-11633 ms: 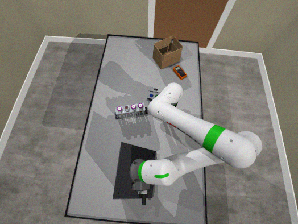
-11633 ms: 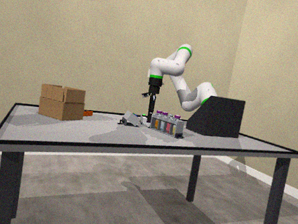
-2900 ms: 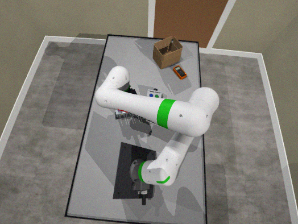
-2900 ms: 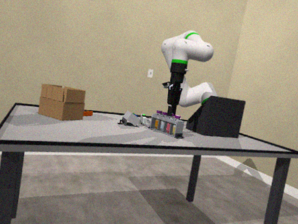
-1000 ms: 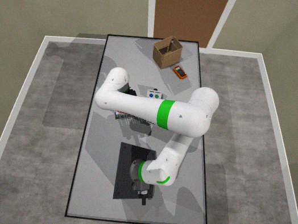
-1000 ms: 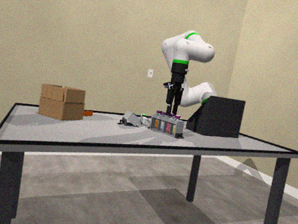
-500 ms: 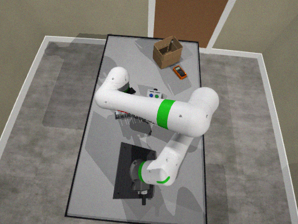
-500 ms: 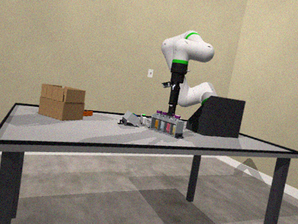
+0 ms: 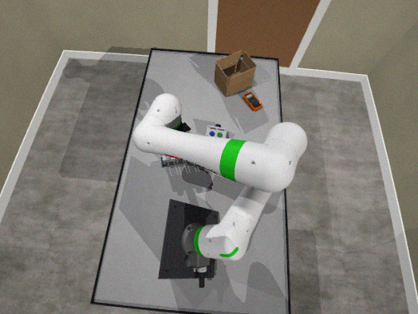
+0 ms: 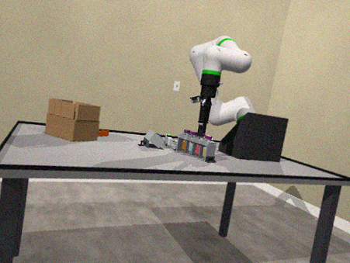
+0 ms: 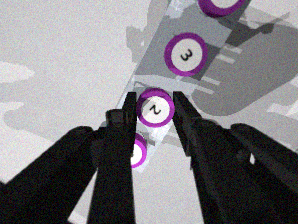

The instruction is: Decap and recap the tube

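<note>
My gripper is now 30 mm above the purple cap marked 2. The rest, counted from my hand: cap 1: 10 mm behind, 50 mm to the left, 30 mm below; cap 3: 10 mm ahead, 50 mm to the right, 30 mm below; cap 4: 20 mm ahead, 100 mm to the right, 30 mm below.
</note>
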